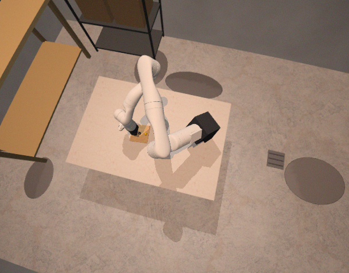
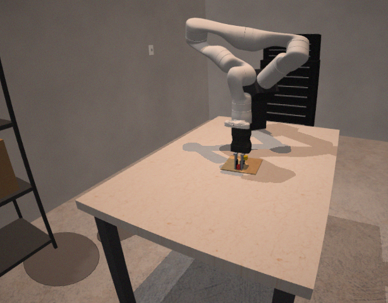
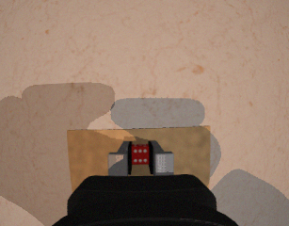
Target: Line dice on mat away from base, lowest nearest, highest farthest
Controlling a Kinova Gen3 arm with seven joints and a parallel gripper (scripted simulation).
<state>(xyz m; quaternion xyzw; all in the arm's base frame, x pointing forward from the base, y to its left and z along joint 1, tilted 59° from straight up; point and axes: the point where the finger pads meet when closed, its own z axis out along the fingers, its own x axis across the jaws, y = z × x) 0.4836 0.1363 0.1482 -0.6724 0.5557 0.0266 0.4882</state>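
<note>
Right now my hand is 10 mm above the red die. From my hand the other things lie so: tan mat (40 mm behind, 20 mm to the right, 20 mm below); black die (40 mm behind, 20 mm to the right, 10 mm below); yellow die (90 mm behind, 40 mm to the right, 10 mm below).
</note>
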